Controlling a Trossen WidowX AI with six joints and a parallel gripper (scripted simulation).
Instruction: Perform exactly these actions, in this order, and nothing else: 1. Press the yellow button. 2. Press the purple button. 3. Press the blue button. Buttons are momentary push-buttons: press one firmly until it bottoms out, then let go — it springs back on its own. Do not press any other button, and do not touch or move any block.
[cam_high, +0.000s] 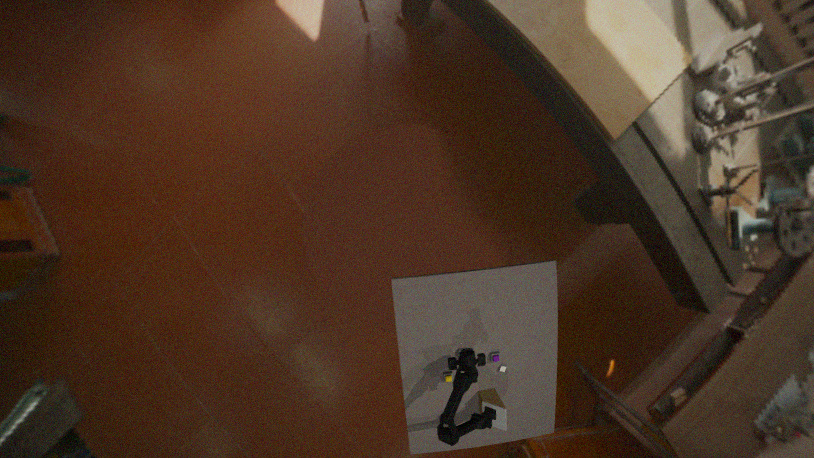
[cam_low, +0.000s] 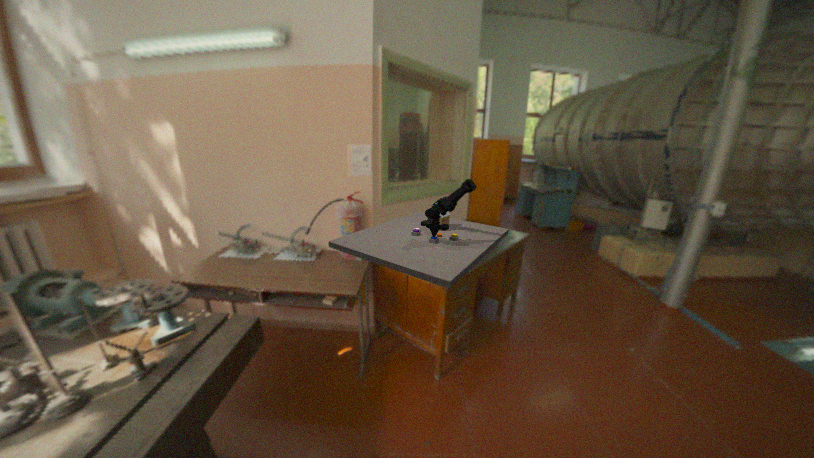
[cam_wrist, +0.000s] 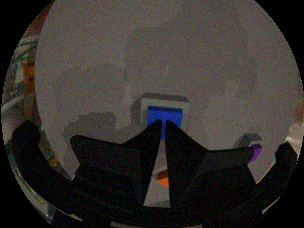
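The blue button is 10 mm below my gripper tip. The rest, counted from my gripper tip: orange block (130 mm behind, 30 mm to the right, 20 mm below); yellow button (130 mm behind, 90 mm to the left); purple button (180 mm to the right, 50 mm behind).
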